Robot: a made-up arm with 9 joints. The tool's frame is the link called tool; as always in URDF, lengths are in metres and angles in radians. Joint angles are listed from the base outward. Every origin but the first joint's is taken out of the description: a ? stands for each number. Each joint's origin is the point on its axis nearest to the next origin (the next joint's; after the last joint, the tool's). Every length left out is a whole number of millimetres.
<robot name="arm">
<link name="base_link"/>
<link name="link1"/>
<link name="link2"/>
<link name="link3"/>
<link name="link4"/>
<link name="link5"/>
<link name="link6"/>
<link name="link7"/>
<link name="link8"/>
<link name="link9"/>
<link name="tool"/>
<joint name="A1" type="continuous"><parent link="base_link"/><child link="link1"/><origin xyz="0.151 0.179 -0.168" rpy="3.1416 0 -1.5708"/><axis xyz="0 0 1"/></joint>
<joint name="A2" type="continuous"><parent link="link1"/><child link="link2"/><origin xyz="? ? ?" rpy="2.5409 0.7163 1.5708"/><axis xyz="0 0 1"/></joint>
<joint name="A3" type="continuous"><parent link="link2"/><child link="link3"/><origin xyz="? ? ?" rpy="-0.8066 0.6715 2.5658"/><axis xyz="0 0 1"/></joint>
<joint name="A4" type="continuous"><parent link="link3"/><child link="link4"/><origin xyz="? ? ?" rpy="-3.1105 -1.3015 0"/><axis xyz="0 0 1"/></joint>
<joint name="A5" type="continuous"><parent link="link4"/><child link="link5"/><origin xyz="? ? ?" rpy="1.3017 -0.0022 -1.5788"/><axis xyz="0 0 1"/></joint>
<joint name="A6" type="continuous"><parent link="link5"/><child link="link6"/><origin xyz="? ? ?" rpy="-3.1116 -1.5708 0"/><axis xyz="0 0 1"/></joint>
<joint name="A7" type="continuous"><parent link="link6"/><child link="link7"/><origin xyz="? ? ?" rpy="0.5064 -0.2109 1.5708"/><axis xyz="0 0 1"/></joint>
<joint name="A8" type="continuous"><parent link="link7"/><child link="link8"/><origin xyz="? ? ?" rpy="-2.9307 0.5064 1.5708"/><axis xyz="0 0 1"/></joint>
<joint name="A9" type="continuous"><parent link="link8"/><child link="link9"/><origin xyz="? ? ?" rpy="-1.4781 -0.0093 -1.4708"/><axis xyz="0 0 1"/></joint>
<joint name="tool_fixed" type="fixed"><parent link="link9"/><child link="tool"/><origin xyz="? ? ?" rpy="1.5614 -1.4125 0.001"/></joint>
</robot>
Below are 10 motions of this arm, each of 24 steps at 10 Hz.
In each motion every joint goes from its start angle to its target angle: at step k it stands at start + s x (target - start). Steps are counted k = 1, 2, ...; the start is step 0. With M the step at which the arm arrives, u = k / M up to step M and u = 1 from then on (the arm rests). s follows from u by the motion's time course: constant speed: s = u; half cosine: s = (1 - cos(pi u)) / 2; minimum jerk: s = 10 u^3 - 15 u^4 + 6 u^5.
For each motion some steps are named. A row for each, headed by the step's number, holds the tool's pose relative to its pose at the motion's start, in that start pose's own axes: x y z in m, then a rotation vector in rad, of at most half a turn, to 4 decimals.
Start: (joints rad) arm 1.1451 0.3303 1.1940 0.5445 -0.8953 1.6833 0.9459 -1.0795 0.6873
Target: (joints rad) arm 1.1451 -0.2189 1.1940 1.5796 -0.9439 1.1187 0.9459 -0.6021 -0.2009
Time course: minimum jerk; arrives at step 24
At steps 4, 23, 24:
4: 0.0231 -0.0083 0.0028 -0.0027 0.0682 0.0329
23: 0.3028 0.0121 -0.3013 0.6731 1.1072 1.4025
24: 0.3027 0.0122 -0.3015 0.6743 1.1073 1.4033

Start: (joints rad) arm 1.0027 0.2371 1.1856 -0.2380 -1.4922 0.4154 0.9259 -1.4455 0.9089
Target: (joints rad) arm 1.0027 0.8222 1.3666 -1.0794 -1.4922 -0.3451 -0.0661 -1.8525 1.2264
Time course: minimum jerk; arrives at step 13
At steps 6, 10, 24:
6: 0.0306 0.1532 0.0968 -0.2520 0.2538 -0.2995
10: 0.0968 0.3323 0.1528 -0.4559 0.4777 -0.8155
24: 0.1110 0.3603 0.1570 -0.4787 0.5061 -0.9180

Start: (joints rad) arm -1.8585 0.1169 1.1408 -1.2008 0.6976 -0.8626 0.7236 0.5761 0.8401
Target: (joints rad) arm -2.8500 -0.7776 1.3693 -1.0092 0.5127 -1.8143 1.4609 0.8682 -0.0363
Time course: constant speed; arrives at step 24
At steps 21, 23, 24:
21: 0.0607 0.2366 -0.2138 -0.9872 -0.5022 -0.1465
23: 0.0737 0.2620 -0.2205 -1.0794 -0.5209 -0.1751
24: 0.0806 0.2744 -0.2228 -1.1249 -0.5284 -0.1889

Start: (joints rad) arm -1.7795 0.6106 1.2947 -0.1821 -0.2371 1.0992 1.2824 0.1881 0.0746
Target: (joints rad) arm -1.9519 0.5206 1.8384 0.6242 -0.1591 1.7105 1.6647 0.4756 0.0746
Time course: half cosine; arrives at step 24
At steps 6, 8, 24:
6: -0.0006 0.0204 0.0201 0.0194 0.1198 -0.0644
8: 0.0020 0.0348 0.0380 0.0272 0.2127 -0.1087
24: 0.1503 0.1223 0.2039 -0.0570 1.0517 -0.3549

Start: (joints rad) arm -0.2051 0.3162 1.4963 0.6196 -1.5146 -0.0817 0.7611 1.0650 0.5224
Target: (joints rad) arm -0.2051 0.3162 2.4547 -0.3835 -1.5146 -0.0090 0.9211 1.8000 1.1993
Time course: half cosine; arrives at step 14
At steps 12, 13, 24:
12: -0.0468 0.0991 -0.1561 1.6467 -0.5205 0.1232
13: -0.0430 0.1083 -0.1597 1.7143 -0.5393 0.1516
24: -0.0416 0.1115 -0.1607 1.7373 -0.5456 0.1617

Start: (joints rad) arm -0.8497 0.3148 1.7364 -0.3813 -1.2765 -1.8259 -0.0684 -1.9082 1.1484
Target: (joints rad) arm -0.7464 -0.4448 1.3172 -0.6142 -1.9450 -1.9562 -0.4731 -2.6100 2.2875
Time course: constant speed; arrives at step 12
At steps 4, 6, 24:
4: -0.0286 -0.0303 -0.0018 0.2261 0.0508 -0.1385
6: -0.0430 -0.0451 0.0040 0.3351 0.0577 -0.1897
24: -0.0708 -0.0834 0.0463 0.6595 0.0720 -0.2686

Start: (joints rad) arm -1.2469 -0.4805 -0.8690 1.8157 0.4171 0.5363 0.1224 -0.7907 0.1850
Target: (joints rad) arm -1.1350 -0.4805 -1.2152 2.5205 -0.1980 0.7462 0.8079 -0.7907 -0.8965
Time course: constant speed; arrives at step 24
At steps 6, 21, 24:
6: -0.0724 0.0832 -0.0266 -0.1089 -0.0314 -0.2315
21: -0.1905 0.2867 0.0173 -0.4875 0.3285 -0.5711
24: -0.2075 0.3144 0.0414 -0.5819 0.4420 -0.5658

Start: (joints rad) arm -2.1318 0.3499 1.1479 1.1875 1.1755 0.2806 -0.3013 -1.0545 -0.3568
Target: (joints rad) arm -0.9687 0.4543 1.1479 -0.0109 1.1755 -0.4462 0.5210 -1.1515 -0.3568
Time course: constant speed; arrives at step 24
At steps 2, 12, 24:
2: -0.0056 0.0111 0.0152 0.0507 0.0190 0.0755
12: 0.0155 0.0898 0.0729 0.4289 -0.0090 0.4250
24: 0.0958 0.2666 0.1725 1.0884 -0.2405 0.7078

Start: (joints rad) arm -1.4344 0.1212 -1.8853 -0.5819 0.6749 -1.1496 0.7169 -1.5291 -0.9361
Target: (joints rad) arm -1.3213 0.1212 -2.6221 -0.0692 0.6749 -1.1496 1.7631 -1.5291 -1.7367
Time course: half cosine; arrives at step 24
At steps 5, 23, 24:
5: -0.0140 0.0131 0.0191 -0.1423 0.0141 -0.1808
23: 0.1004 0.1614 0.0889 -0.8401 0.4095 -1.7217
24: 0.1017 0.1616 0.0892 -0.8397 0.4127 -1.7285

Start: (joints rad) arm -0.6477 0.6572 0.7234 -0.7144 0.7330 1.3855 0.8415 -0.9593 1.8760
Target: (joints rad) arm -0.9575 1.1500 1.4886 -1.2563 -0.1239 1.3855 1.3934 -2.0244 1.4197
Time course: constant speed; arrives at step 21
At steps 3, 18, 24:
3: 0.0344 0.0666 0.0088 -0.2891 0.0450 0.0653
18: 0.2330 0.1335 -0.1220 -0.9721 0.5643 0.9870
24: 0.2791 0.0917 -0.1549 -0.8919 0.7129 1.1498

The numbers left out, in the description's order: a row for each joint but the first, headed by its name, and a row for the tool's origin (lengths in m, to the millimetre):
A2: -0.256 0.052 0
A3: -0.085 -0.072 0
A4: -0.025 -0.265 0
A5: 0.048 -0.093 0
A6: 0.135 0.012 0
A7: 0.107 0.024 0
A8: 0.011 0.038 0
A9: -0.07 -0.242 0
tool: -0.011 -0.068 0

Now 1 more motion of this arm.
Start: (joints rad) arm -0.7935 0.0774 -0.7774 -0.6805 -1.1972 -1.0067 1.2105 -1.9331 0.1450
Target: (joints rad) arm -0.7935 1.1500 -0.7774 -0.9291 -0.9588 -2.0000 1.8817 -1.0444 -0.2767
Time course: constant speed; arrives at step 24
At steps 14, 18, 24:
14: 0.2865 0.1007 0.0952 -0.5036 -0.0250 0.9758
18: 0.3369 0.1676 0.1092 -0.6532 -0.0004 1.2476
24: 0.3798 0.2742 0.1082 -0.8710 0.0744 1.6449

